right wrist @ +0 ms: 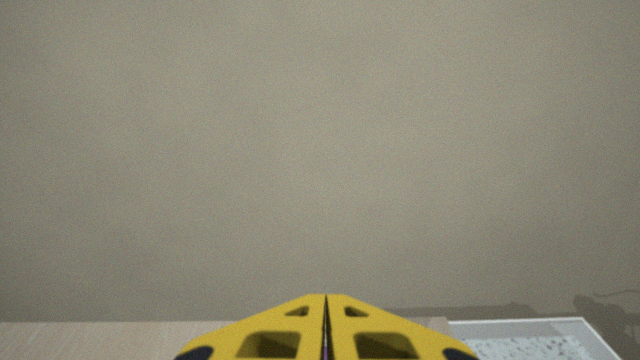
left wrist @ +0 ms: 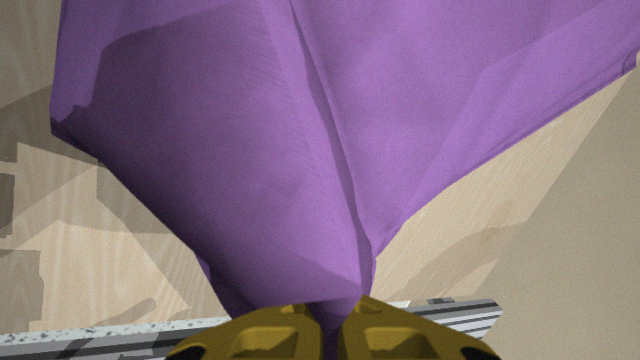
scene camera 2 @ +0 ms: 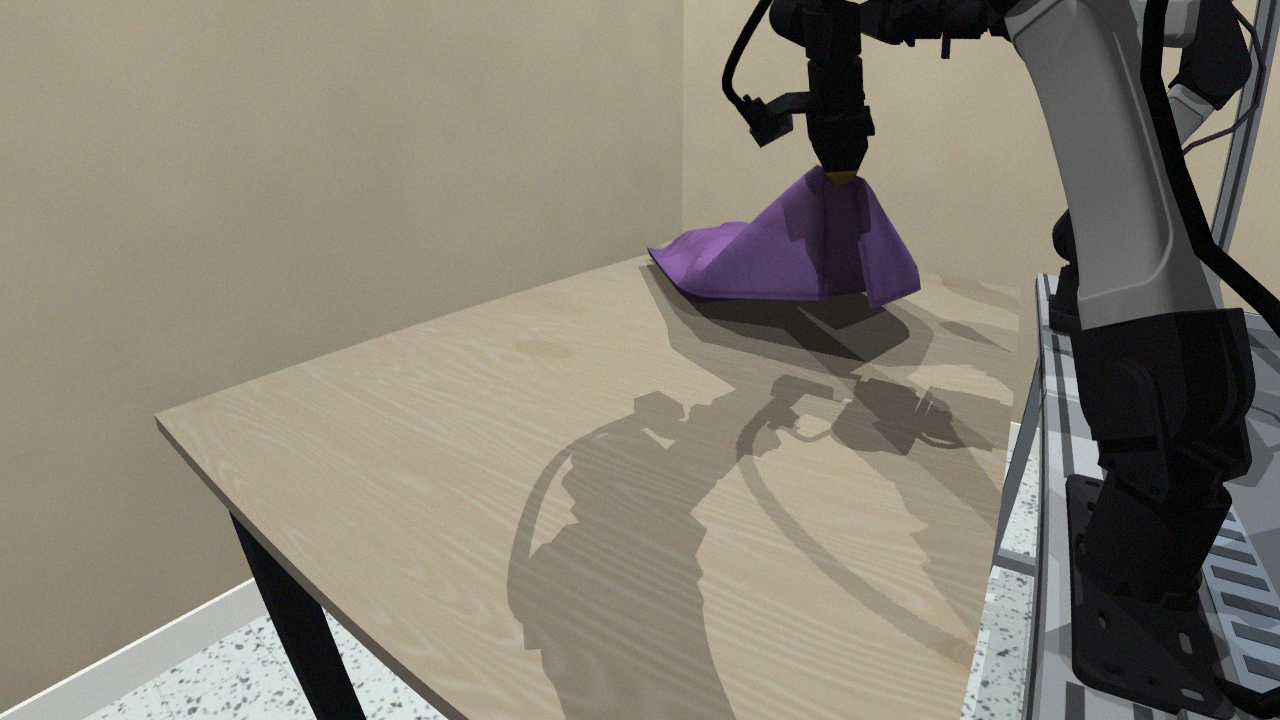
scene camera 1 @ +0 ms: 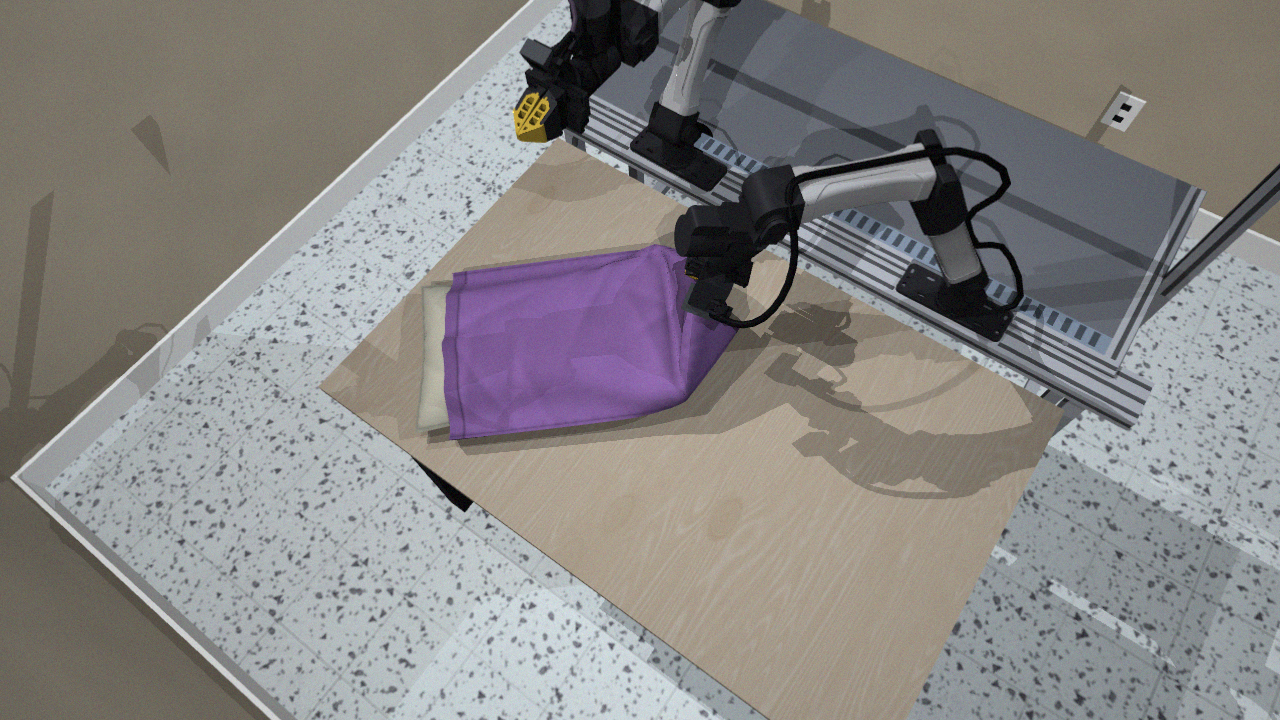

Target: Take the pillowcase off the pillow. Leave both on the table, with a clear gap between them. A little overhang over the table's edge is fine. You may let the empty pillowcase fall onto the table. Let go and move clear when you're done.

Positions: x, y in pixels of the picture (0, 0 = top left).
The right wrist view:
my right gripper: 325, 310
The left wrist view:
my left gripper: 329, 306
purple pillowcase: 286, 151
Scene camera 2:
my left gripper: 840, 182
my right gripper: 844, 21
purple pillowcase: 817, 239
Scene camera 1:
my left gripper: 696, 276
my right gripper: 518, 137
purple pillowcase: 599, 338
cream pillow: 432, 414
